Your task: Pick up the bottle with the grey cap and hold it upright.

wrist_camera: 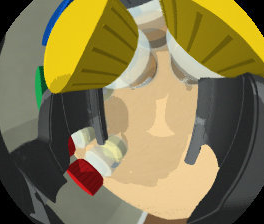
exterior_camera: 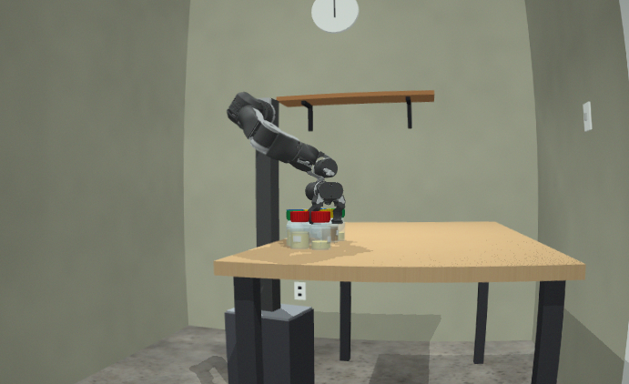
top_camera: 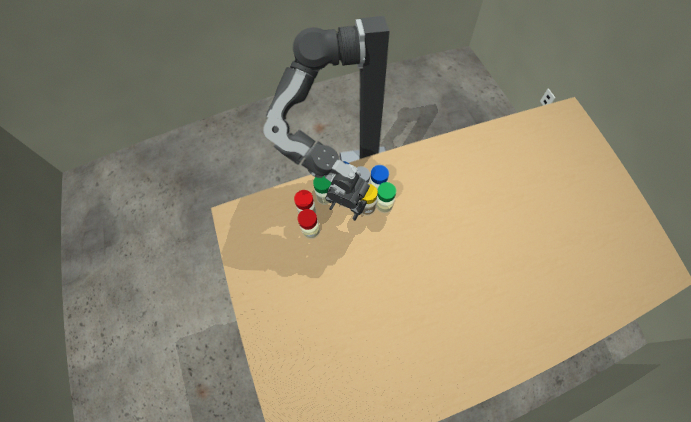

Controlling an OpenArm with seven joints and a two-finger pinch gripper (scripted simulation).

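My gripper is now 50 mm past the yellow-capped bottle, 20 mm above it and 10 mm to the right of it. Round my hand: grey-capped bottle: 80 mm behind, 60 mm to the left, 10 mm below; then green-capped bottle: 120 mm to the left, 20 mm behind, 10 mm below; then blue-capped bottle: 110 mm to the left, 80 mm behind, 20 mm below.
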